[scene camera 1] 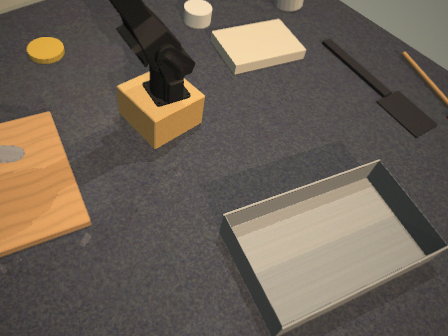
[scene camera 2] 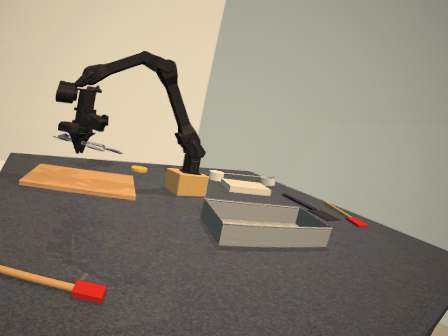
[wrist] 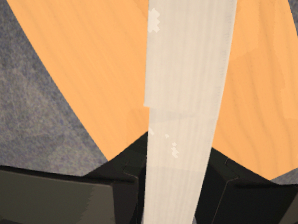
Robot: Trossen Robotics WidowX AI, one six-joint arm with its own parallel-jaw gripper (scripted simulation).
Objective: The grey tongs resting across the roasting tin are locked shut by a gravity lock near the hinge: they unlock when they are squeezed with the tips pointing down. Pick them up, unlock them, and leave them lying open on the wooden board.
My gripper shows in scene camera 2 and in the wrist view; in scene camera 1 it is out of frame. One and the same spot on my gripper: [scene camera 2: 83, 135] is [wrist: 269, 185].
